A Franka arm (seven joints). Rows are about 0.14 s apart.
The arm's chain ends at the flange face. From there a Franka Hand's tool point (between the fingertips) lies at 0.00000 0.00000 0.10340 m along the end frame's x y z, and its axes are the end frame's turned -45 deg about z.
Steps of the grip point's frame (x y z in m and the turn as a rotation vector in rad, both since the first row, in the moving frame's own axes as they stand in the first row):
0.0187, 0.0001, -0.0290, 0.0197, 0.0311, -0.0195
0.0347, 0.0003, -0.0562, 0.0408, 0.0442, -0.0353
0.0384, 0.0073, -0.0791, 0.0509, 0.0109, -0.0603
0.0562, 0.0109, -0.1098, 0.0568, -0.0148, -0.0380
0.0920, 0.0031, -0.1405, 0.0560, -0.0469, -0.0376
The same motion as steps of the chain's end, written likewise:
0.0125, -0.0094, -0.0289, 0.0359, 0.0081, -0.0195
0.0246, -0.0181, -0.0560, 0.0601, 0.0024, -0.0353
0.0354, -0.0176, -0.0790, 0.0437, -0.0283, -0.0603
0.0527, -0.0291, -0.1096, 0.0297, -0.0506, -0.0380
0.0748, -0.0623, -0.1402, 0.0064, -0.0728, -0.0376

